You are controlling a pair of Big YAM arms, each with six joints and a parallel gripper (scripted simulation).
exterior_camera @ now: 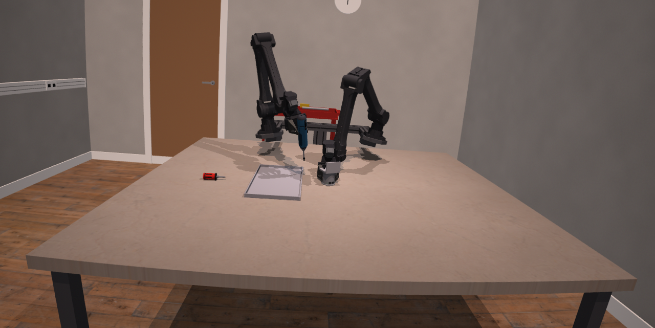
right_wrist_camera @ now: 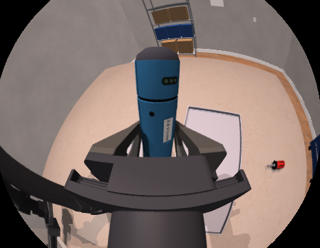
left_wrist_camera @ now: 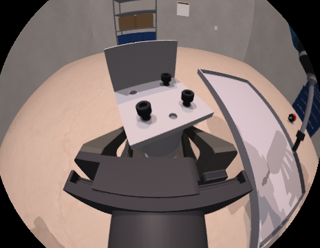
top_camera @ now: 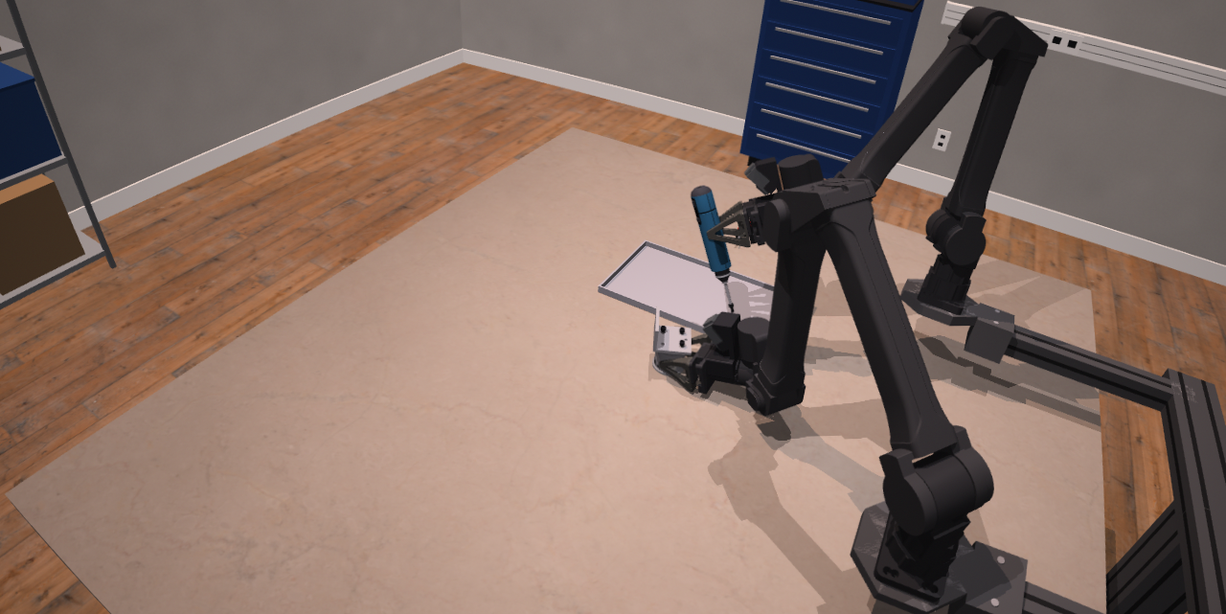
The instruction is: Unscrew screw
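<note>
Right now my left hand is 10 mm below the joint module. Also, from my left hand: flat grey tray: 230 mm to the right, 20 mm below; then red-handled screwdriver: 510 mm to the right, 10 mm below; then grey l-shaped bracket: 50 mm above.
</note>
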